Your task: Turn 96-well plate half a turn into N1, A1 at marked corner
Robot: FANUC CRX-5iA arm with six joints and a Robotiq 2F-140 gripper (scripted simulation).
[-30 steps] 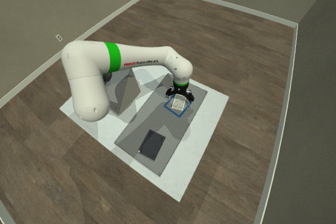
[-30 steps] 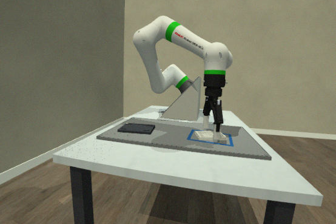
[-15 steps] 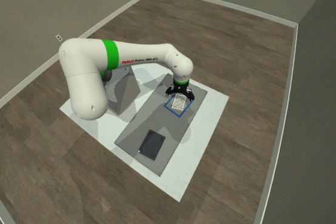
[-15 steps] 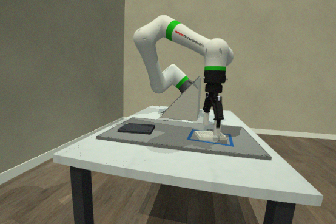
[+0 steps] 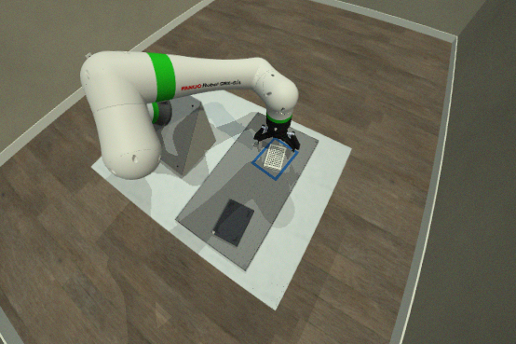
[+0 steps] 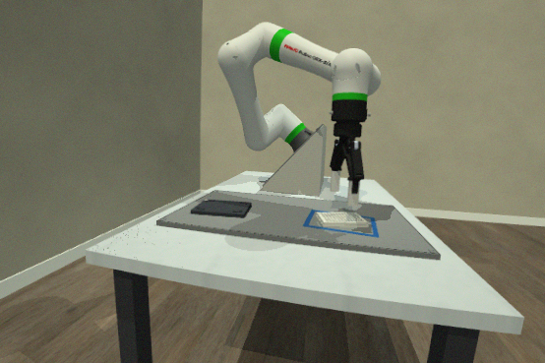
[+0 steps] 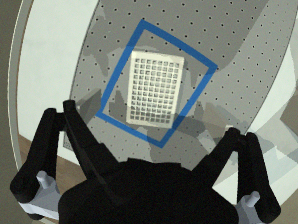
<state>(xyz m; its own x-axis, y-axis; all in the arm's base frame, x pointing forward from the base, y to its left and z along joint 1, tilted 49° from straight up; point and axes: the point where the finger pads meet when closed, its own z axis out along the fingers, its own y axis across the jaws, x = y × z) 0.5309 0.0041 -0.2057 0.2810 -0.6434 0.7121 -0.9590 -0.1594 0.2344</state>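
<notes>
My hand is 70 mm above the white 96-well plate. Also, from my hand: white A1 corner mark (30 mm behind, 440 mm to the right, 70 mm below); then dark plate nest N1 (10 mm ahead, 360 mm to the right, 80 mm below).
</notes>
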